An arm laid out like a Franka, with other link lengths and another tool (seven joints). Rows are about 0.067 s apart.
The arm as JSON. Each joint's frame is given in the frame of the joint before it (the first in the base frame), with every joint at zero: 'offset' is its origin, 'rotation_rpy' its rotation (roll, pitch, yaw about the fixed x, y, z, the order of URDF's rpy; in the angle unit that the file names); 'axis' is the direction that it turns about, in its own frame. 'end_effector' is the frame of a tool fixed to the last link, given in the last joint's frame.
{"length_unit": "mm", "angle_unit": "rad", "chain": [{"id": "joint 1", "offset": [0.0, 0.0, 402.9], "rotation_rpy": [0.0, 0.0, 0.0], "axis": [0.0, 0.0, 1.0]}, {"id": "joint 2", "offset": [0.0, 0.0, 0.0], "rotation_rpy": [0.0, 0.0, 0.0], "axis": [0.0, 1.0, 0.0]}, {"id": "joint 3", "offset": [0.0, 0.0, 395.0], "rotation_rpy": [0.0, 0.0, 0.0], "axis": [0.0, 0.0, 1.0]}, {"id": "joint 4", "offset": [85.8, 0.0, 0.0], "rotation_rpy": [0.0, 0.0, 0.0], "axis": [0.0, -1.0, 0.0]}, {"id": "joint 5", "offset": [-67.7, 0.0, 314.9], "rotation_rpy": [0.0, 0.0, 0.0], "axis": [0.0, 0.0, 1.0]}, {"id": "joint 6", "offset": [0.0, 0.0, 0.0], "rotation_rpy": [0.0, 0.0, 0.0], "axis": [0.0, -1.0, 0.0]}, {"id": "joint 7", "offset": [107.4, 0.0, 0.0], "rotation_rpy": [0.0, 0.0, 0.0], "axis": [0.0, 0.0, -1.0]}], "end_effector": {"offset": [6.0, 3.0, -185.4], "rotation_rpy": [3.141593, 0.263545, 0.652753]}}
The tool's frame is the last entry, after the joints.
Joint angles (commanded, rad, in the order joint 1, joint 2, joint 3, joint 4, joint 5, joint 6, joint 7), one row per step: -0.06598 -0.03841 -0.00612 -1.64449 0.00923 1.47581 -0.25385; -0.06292 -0.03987 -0.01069 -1.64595 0.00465 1.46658 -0.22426; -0.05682 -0.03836 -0.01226 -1.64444 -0.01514 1.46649 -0.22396; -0.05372 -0.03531 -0.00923 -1.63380 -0.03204 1.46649 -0.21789; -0.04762 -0.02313 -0.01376 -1.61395 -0.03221 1.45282 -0.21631; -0.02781 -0.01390 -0.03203 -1.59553 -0.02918 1.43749 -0.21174; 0.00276 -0.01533 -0.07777 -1.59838 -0.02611 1.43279 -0.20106; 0.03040 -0.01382 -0.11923 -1.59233 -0.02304 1.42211 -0.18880; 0.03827 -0.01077 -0.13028 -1.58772 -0.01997 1.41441 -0.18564; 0.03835 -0.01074 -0.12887 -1.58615 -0.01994 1.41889 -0.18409; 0.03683 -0.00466 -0.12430 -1.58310 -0.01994 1.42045 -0.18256; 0.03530 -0.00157 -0.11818 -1.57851 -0.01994 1.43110 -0.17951; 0.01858 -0.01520 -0.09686 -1.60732 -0.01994 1.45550 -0.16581; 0.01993 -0.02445 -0.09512 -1.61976 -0.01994 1.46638 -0.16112; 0.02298 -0.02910 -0.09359 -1.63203 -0.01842 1.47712 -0.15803
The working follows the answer.
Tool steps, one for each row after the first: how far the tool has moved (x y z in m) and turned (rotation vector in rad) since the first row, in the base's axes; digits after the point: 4 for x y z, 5 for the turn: -0.0024 -0.0016 -0.0007 -0.00765 0.01003 -0.03060; -0.0020 -0.0034 -0.0009 -0.02742 0.01121 -0.02576; 0.0003 -0.0040 0.0019 -0.04566 0.00442 -0.02531; 0.0035 -0.0035 0.0029 -0.04577 0.01039 -0.02560; 0.0055 -0.0024 0.0046 -0.04296 0.01634 -0.02895; 0.0034 -0.0092 0.0037 -0.04019 0.02265 -0.05469; 0.0020 -0.0153 0.0045 -0.03793 0.02898 -0.08076; 0.0018 -0.0162 0.0042 -0.03522 0.03505 -0.08709; 0.0030 -0.0155 0.0052 -0.03574 0.02902 -0.08716; 0.0054 -0.0141 0.0036 -0.03674 0.03043 -0.08559; 0.0092 -0.0121 0.0049 -0.03814 0.01821 -0.08405; 0.0068 -0.0100 0.0020 -0.03906 0.00898 -0.09271; 0.0050 -0.0086 0.0023 -0.03905 0.00127 -0.09420; 0.0044 -0.0061 0.0005 -0.03761 -0.00195 -0.09258
Tool pose at each row, in the base's axes (x y z in m, rotation vector in rad; rounded; the steps above come from the unrounded poses): 0.4743 -0.0281 0.6591 2.78508 1.25924 -0.54210; 0.4719 -0.0297 0.6583 2.80326 1.21564 -0.56214; 0.4723 -0.0315 0.6581 2.78341 1.21014 -0.57283; 0.4746 -0.0321 0.6610 2.76754 1.19833 -0.57136; 0.4778 -0.0316 0.6620 2.76811 1.19893 -0.58007; 0.4798 -0.0305 0.6636 2.77336 1.19726 -0.58762; 0.4777 -0.0373 0.6628 2.79532 1.16576 -0.59694; 0.4763 -0.0434 0.6635 2.81673 1.13312 -0.60652; 0.4761 -0.0442 0.6633 2.82400 1.12716 -0.61449; 0.4773 -0.0436 0.6643 2.82322 1.12577 -0.60591; 0.4797 -0.0422 0.6627 2.82133 1.12754 -0.60834; 0.4835 -0.0402 0.6639 2.81820 1.12677 -0.59105; 0.4811 -0.0381 0.6610 2.82294 1.11299 -0.57845; 0.4793 -0.0367 0.6614 2.82338 1.10969 -0.56728; 0.4787 -0.0342 0.6596 2.82316 1.11219 -0.56184

